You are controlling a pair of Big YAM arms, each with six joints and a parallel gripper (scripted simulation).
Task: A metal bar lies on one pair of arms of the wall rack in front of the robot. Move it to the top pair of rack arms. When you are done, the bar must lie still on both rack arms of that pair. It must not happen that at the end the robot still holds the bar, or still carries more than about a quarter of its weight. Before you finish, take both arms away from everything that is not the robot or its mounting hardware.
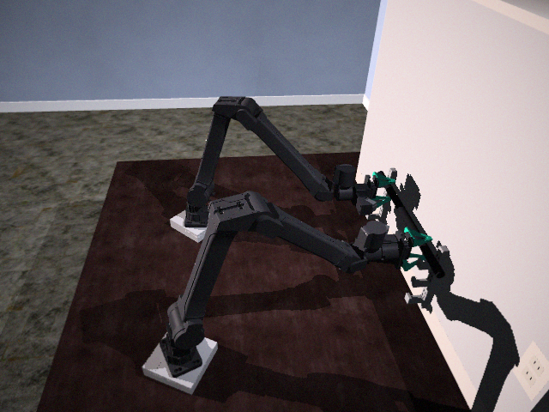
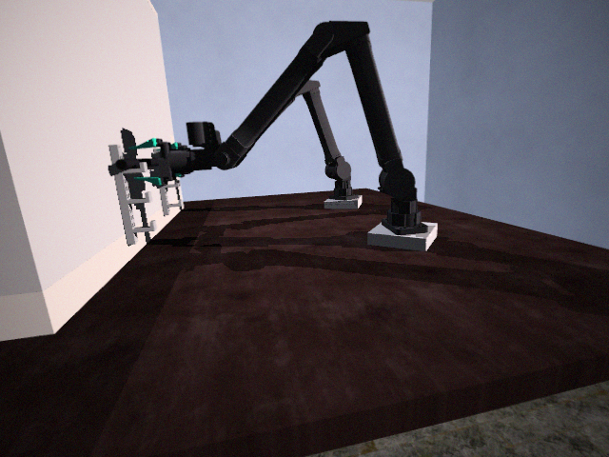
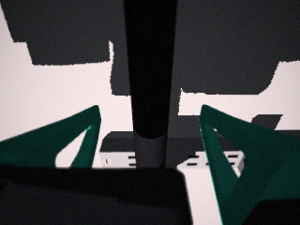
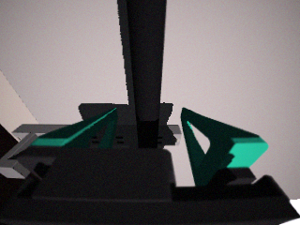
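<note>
My left gripper is now 1 cm short of the dark metal bar and 15 cm to the left of it. Round my left hand: white wall: 19 cm ahead, 17 cm to the right, 21 cm above.
</note>
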